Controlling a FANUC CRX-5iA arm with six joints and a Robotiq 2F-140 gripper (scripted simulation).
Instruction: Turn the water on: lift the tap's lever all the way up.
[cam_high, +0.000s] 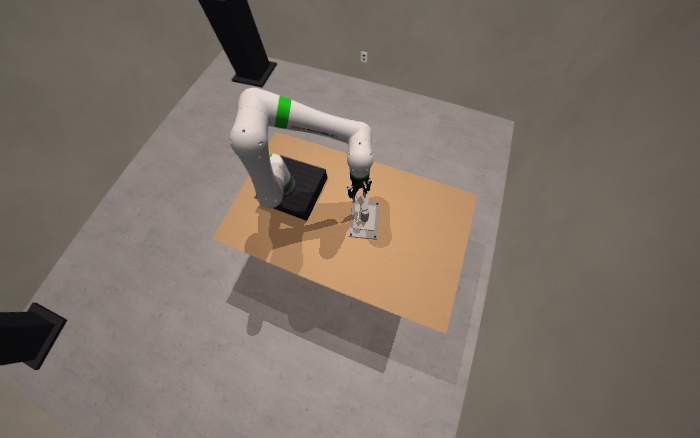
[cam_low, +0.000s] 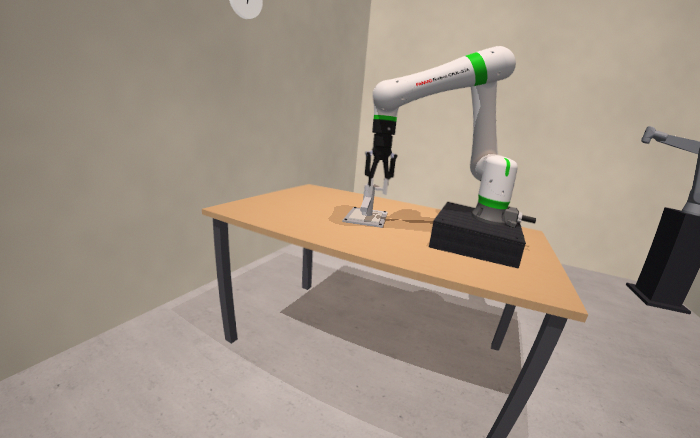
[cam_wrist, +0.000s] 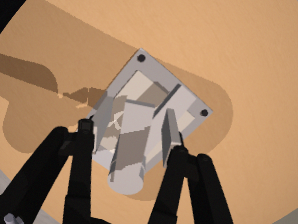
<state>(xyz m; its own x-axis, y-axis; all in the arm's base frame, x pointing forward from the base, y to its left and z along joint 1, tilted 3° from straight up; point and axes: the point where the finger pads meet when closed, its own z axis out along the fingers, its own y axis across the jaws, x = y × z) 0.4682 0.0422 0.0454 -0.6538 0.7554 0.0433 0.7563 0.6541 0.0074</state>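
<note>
Right now the tap lever is 20 mm ahead of my hand, 30 mm to the right of it and 10 mm below it.
</note>
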